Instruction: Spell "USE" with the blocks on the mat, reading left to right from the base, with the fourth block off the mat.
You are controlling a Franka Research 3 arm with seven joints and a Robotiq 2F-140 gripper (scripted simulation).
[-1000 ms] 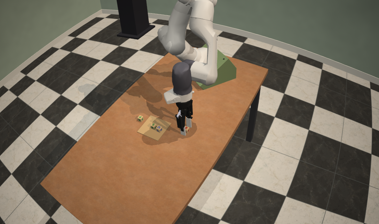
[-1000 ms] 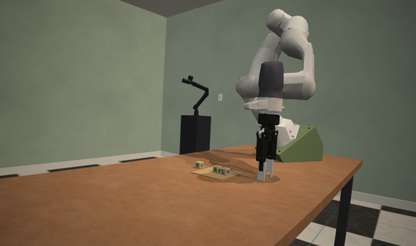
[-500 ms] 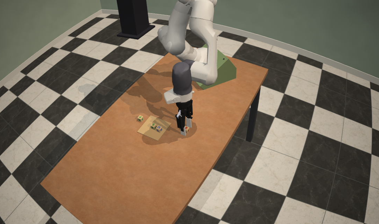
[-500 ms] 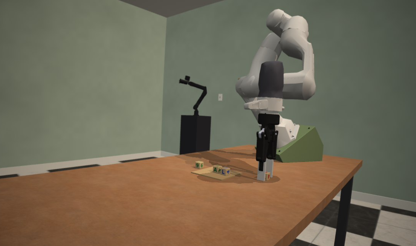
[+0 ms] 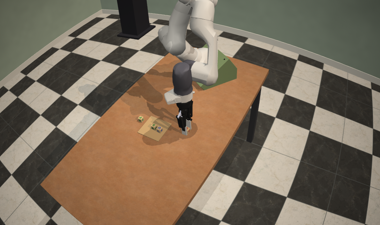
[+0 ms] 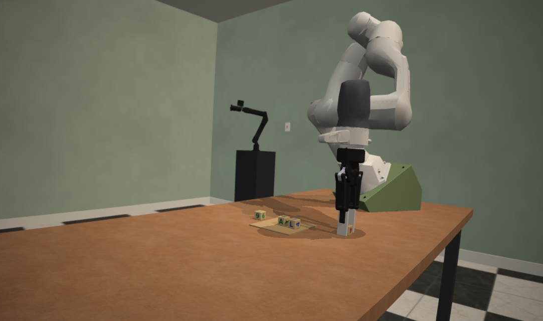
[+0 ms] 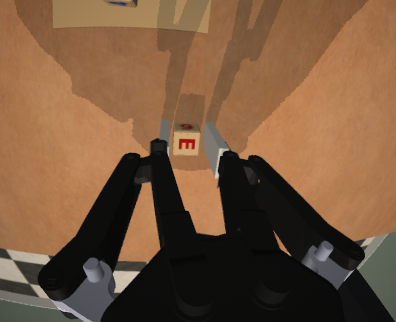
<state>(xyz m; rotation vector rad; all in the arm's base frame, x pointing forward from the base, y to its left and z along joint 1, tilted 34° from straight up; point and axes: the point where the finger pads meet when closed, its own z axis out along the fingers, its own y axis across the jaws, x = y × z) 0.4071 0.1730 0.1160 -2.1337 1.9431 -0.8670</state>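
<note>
My gripper is now 2 cm above the E block. Round my hand: U block: 13 cm to the right, 6 cm ahead, 2 cm below; then mat: 17 cm to the right, 6 cm ahead, 3 cm below; then S block: 17 cm to the right, 6 cm ahead, 2 cm below.
</note>
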